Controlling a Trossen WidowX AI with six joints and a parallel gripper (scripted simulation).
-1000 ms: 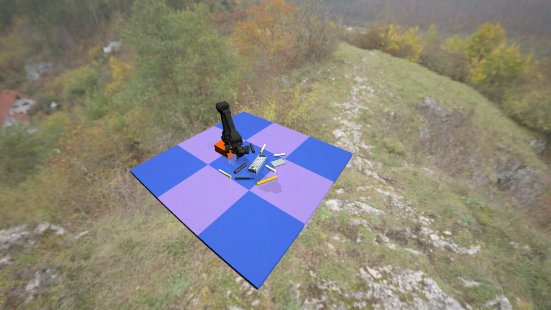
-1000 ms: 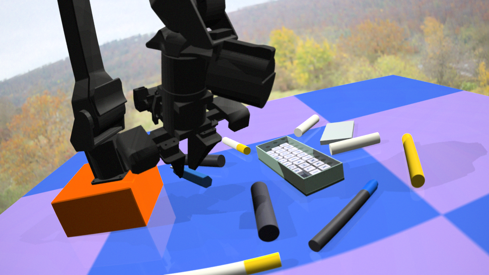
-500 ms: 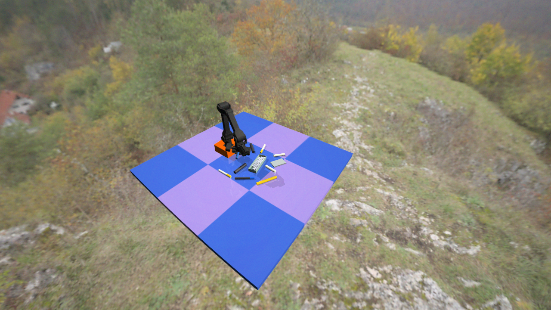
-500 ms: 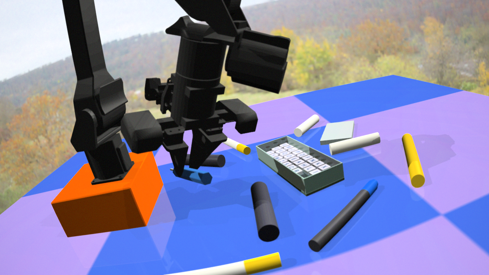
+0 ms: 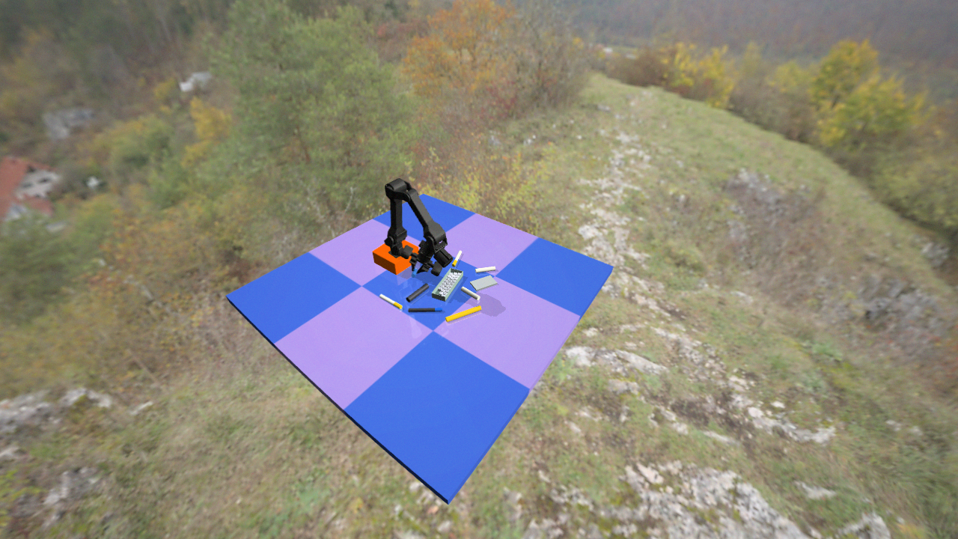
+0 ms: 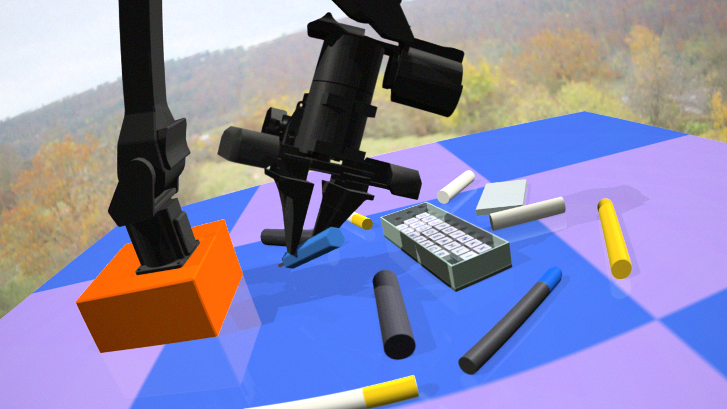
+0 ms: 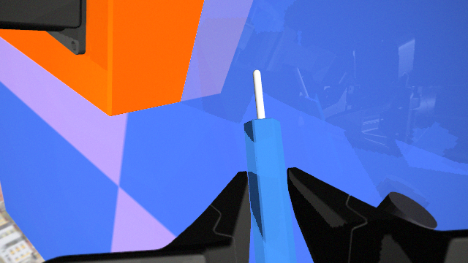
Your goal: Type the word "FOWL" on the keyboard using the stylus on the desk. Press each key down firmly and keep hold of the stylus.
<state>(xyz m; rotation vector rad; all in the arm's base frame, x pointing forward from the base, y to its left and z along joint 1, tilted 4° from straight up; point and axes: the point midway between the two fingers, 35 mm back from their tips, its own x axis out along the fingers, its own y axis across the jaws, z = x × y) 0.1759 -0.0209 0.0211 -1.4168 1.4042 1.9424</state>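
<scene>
The blue stylus is 10 mm to the left of my gripper tip and 10 mm behind it. Round my gripper tip: keyboard end wall 130 mm ahead, 80 mm to the left, 40 mm below; then yellow stick 310 mm ahead, 50 mm below; then stylus tip 30 mm to the left, 30 mm behind, 20 mm below.
</scene>
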